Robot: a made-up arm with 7 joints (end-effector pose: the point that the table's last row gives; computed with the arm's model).
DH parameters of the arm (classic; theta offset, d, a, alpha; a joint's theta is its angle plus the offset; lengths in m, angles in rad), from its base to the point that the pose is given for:
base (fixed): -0.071 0 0 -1.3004
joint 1: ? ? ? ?
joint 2: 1.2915 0 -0.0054 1.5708
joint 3: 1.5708 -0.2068 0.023 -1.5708
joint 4: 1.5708 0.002 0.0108 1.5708
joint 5: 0 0.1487 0 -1.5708
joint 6: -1.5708 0 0.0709 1.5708
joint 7: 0 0 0 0
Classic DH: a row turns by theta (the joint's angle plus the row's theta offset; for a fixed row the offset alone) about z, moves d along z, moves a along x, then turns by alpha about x.
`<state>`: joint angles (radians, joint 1 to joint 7).
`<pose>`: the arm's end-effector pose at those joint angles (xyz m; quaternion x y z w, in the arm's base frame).
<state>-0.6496 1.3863 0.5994 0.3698 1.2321 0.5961 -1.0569</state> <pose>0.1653 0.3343 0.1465 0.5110 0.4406 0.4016 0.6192</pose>
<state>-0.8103 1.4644 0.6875 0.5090 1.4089 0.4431 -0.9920</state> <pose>0.1331 0.3454 0.1831 0.5102 0.4334 0.4706 0.5748</pose>
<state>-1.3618 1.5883 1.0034 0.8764 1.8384 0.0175 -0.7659</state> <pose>0.0437 0.3953 0.1960 0.4507 0.3807 0.5265 0.6122</pose>
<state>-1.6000 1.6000 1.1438 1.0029 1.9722 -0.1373 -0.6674</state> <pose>0.0373 0.4130 0.1764 0.4359 0.3042 0.5101 0.6763</pose>
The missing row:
joint 1: -1.3111 0.0303 -0.0111 -1.5708
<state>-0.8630 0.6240 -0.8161 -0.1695 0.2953 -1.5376 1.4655</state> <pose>0.1756 -0.0336 -0.0948 -0.4389 -0.5951 -0.2139 0.6383</pose>
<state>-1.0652 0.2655 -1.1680 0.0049 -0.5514 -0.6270 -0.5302</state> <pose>0.2045 -0.1632 -0.0952 -0.0079 -0.3474 -0.7867 0.5102</pose>
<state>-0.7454 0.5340 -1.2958 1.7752 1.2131 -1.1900 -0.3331</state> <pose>0.1420 0.1999 -0.3205 0.4217 0.3719 -0.8216 0.0941</pose>
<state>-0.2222 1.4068 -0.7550 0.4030 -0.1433 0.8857 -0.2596</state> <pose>0.1383 0.3414 -0.1832 0.5272 0.7093 0.0535 0.4648</pose>
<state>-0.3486 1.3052 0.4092 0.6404 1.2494 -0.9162 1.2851</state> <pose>0.2226 0.3249 -0.0425 0.7436 -0.4762 0.1068 0.4570</pose>
